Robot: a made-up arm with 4 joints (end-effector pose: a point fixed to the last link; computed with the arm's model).
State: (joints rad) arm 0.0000 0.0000 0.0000 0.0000
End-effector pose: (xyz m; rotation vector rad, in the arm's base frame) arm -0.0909 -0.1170 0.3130 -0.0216 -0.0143 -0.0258
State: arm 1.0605 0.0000 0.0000 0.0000
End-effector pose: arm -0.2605 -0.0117 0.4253 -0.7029 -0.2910 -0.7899
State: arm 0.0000 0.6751 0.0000 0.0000
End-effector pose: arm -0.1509 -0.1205 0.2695 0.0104 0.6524 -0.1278
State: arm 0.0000 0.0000 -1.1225 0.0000
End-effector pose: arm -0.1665 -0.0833 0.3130 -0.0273 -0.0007 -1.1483
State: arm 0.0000 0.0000 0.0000 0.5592
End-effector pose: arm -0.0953 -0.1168 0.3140 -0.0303 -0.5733 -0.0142
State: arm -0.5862 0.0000 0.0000 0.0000
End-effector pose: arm -0.0055 -0.0764 0.2226 0.3549 0.1391 0.3965
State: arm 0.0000 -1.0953 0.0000 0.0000
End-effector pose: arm -0.0842 -0.0984 0.4279 -0.0700 -1.0953 0.1441
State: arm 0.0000 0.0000 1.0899 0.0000
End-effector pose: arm -0.0286 -0.0659 0.3130 -0.0116 -0.0245 1.0640
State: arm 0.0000 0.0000 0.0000 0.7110
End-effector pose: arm -0.0965 -0.1168 0.3139 -0.0325 -0.7250 -0.0108
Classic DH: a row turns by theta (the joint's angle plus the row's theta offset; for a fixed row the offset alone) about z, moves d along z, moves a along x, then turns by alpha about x. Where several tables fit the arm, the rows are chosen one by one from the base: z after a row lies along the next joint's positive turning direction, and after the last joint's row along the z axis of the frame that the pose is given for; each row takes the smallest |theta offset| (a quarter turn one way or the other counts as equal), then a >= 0, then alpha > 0; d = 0 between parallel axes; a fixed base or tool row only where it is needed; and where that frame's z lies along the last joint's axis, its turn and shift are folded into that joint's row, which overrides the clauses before.
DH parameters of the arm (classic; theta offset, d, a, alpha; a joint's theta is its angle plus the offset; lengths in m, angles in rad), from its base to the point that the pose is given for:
base (fixed): -1.184 0.3653 -0.1452 2.3778
joint 1: -1.1286 0.0966 -0.0688 1.7496
joint 2: -0.6862 -0.1573 0.077 1.7343
joint 3: 0.0312 -0.0605 0.0094 1.5407
joint 4: 0.0146 0.0768 0.004 -1.562
tool (fixed): 0.0036 0.007 0 0

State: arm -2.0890 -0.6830 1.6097 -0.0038
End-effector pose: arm 0.0511 0.1990 0.2729 1.5704 -1.5868 2.0362
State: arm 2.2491 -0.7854 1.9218 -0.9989
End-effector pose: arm -0.1199 0.2332 0.4136 -1.9084 1.7546 -0.8172
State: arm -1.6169 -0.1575 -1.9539 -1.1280
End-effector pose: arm -0.0558 0.0530 0.1758 0.7495 2.1080 -0.4533
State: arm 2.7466 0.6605 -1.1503 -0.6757
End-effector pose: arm -0.2053 0.2670 0.1845 -0.3670 1.2853 2.5022
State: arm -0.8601 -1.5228 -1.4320 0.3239
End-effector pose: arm -0.0189 -0.0367 0.2662 1.3635 -0.6651 -1.0985
